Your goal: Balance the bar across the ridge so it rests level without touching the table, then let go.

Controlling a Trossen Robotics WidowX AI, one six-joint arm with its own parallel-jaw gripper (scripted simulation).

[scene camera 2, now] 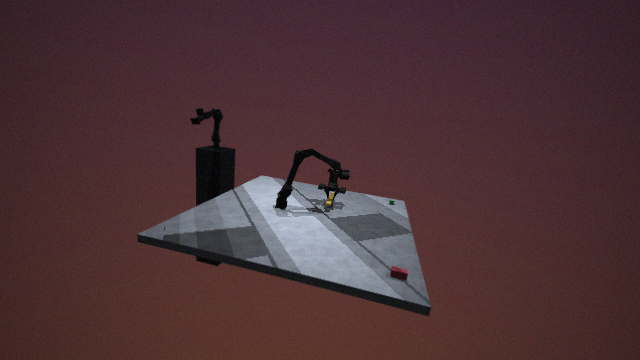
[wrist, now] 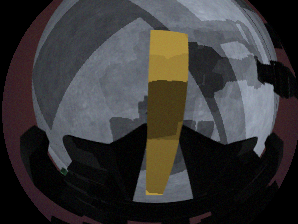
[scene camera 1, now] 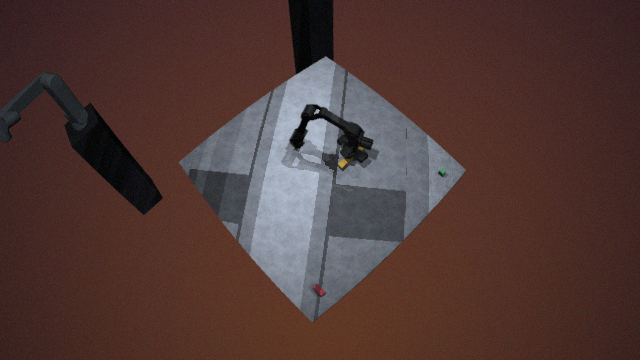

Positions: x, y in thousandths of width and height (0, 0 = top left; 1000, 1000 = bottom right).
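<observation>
A yellow bar (wrist: 565, 292) shares the wrist view with the gripper (wrist: 549, 574).
</observation>
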